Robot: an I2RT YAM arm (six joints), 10 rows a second.
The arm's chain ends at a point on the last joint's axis. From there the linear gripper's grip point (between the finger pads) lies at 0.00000 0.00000 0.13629 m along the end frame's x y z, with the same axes.
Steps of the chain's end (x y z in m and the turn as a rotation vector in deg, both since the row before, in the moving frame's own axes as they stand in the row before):
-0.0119 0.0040 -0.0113 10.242 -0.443 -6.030
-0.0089 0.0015 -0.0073 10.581 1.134 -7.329
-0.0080 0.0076 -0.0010 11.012 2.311 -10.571
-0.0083 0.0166 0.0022 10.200 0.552 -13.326
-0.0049 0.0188 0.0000 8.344 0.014 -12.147
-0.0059 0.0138 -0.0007 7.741 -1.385 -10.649
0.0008 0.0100 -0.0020 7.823 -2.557 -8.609
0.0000 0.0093 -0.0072 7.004 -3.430 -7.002
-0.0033 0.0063 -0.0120 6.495 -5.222 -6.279
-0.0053 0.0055 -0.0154 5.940 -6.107 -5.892
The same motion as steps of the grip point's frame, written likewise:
-0.0142 -0.0201 -0.0135 10.242 -0.443 -6.030
-0.0078 -0.0236 -0.0096 10.581 1.134 -7.329
-0.0050 -0.0188 -0.0036 11.012 2.311 -10.571
-0.0098 -0.0075 0.0000 10.200 0.552 -13.326
-0.0070 -0.0008 -0.0014 8.344 0.014 -12.147
-0.0109 -0.0041 -0.0020 7.741 -1.385 -10.649
-0.0066 -0.0080 -0.0034 7.823 -2.557 -8.609
-0.0091 -0.0068 -0.0085 7.004 -3.430 -7.002
-0.0165 -0.0084 -0.0134 6.495 -5.222 -6.279
-0.0205 -0.0078 -0.0169 5.940 -6.107 -5.892

